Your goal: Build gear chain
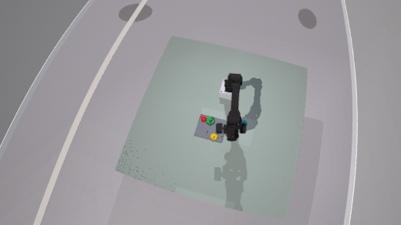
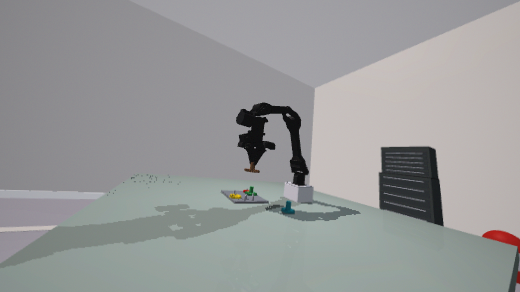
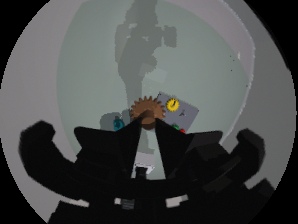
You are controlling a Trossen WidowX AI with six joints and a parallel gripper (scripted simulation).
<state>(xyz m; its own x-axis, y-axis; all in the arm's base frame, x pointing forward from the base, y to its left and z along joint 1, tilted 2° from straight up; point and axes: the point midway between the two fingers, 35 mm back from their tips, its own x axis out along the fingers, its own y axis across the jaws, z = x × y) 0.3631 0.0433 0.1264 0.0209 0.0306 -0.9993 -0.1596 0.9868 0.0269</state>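
My gripper tip is 13 cm past the teal gear, 10 cm to the right of it and 15 cm above it. From my gripper tip the other things lie so: brown gear: 1 cm below; yellow gear: 1 cm ahead, 10 cm to the right, 15 cm below; green gear: 11 cm behind, 15 cm to the right, 14 cm below.
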